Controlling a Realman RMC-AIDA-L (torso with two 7-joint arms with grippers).
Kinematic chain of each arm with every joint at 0, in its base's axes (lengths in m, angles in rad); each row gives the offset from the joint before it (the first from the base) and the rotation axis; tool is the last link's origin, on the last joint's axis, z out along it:
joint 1: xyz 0 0 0.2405 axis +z
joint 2: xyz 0 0 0 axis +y
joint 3: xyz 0 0 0.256 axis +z
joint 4: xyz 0 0 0 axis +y
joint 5: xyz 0 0 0.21 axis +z
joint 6: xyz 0 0 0 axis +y
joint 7: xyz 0 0 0.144 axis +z
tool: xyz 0 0 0
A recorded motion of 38 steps. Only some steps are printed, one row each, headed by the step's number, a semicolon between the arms.
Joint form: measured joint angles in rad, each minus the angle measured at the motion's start. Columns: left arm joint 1, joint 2, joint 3, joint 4, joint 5, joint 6, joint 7; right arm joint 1, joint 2, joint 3, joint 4, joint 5, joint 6, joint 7.
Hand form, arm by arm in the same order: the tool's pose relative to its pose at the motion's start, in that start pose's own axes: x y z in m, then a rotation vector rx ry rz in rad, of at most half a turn. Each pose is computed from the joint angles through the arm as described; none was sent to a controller.
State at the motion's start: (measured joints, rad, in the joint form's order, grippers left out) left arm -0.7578 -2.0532 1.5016 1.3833 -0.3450 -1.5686 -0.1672; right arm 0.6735 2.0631 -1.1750 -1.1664 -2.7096 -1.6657 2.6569
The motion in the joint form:
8: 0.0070 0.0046 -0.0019 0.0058 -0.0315 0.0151 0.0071; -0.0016 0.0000 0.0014 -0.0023 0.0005 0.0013 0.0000
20: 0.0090 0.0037 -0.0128 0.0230 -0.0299 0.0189 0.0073; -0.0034 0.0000 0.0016 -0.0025 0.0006 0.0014 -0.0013
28: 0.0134 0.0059 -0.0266 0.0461 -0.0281 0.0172 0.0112; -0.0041 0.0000 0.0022 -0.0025 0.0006 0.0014 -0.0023
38: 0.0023 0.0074 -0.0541 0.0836 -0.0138 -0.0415 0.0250; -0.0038 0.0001 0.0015 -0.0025 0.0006 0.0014 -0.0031
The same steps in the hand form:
8: 0.0007 0.0016 -0.0007 -0.0299 0.0124 0.0012; 0.0001 -0.0004 -0.0003 0.0006 -0.0032 0.0015
20: 0.0036 0.0012 -0.0045 -0.0345 0.0342 -0.0040; 0.0007 -0.0007 -0.0001 0.0002 -0.0028 0.0018
28: 0.0061 -0.0012 -0.0097 -0.0360 0.0564 -0.0082; 0.0009 -0.0008 0.0000 0.0000 -0.0028 0.0019
38: 0.0073 -0.0038 -0.0210 -0.0230 0.0520 0.0013; 0.0008 -0.0007 0.0000 0.0001 -0.0025 0.0003

